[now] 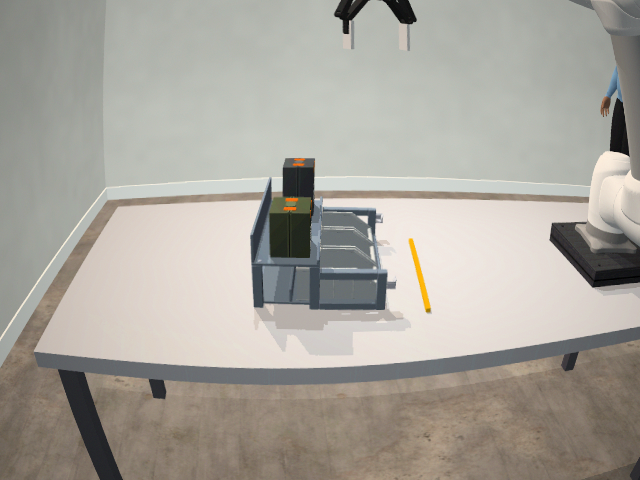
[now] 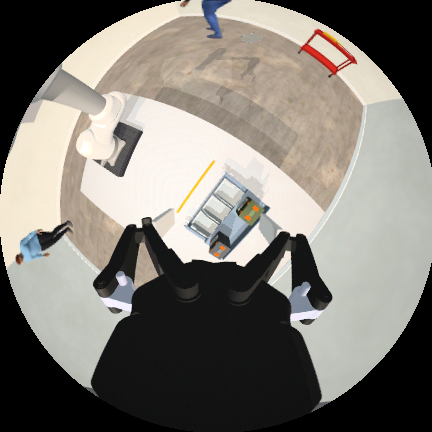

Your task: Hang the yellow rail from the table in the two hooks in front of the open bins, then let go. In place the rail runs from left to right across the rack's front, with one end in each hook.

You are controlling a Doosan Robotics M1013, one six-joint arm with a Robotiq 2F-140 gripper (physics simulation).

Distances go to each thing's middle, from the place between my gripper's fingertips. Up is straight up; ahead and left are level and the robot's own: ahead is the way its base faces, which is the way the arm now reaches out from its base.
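There is the green case (image 1: pixel 290 218), 390 mm below my hand, 170 mm ahead of it and 20 mm to the left of it. I also see the dark case (image 1: pixel 298 173), which is far below my hand, a good way ahead of it and a good way to the right of it.
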